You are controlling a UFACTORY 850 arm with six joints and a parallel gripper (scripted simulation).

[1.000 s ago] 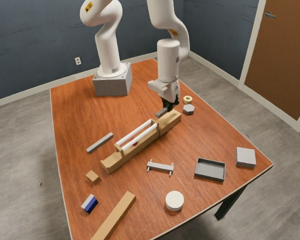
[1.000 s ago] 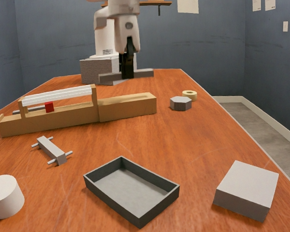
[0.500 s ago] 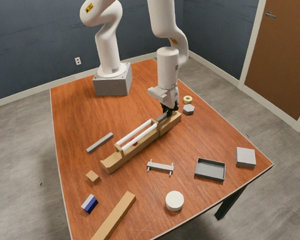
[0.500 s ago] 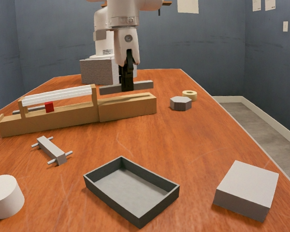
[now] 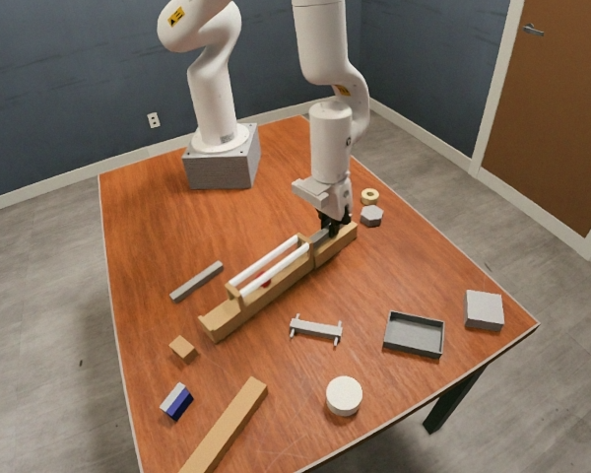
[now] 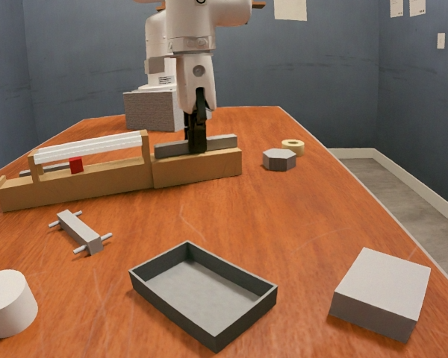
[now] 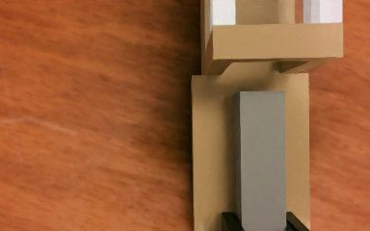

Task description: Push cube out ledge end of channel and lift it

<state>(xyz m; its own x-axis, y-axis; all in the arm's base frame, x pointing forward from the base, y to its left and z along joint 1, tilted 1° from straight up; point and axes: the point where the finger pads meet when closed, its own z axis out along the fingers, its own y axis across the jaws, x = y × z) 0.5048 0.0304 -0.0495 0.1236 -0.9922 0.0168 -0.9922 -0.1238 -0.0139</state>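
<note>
Now: hand 340 mm to the left of the grey bar, 100 mm past it and 60 mm above it. The rest, counted from my hand: red cube (220 mm to the right, 30 mm ahead, 10 mm below); yellow ring (220 mm to the left, 70 mm behind, 60 mm below); grey pegged block (190 mm to the right, 180 mm ahead, 60 mm below).
</note>
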